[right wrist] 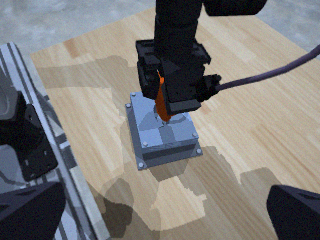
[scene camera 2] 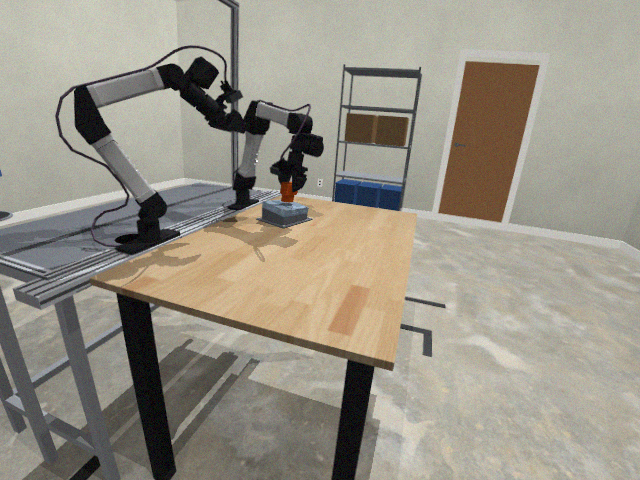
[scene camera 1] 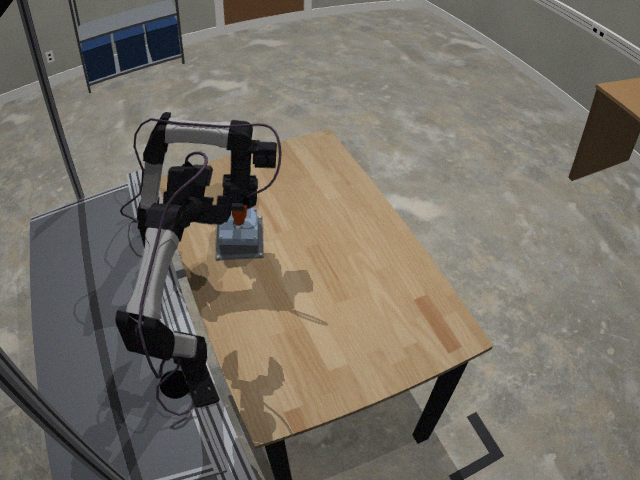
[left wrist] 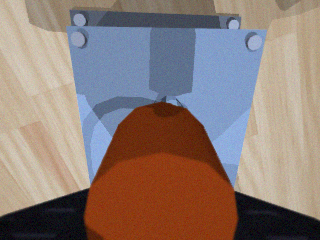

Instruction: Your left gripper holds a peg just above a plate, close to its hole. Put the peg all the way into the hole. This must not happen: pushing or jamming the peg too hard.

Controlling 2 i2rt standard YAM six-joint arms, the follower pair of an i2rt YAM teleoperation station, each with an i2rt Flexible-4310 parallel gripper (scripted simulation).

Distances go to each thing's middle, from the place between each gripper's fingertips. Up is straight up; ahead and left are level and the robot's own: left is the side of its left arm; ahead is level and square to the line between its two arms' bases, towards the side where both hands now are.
Scene:
The blue-grey plate point(scene camera 1: 245, 236) is 8 cm below my left hand and 1 cm behind it. Also, from my left hand: orange peg point(left wrist: 160, 168) (2 cm below).
Right now the orange peg is 230 mm below my right hand point(scene camera 2: 238, 131), 170 mm to the left of it and 120 mm ahead of it. Also, from my right hand: blue-grey plate 290 mm below, 170 mm to the left, 110 mm ahead.

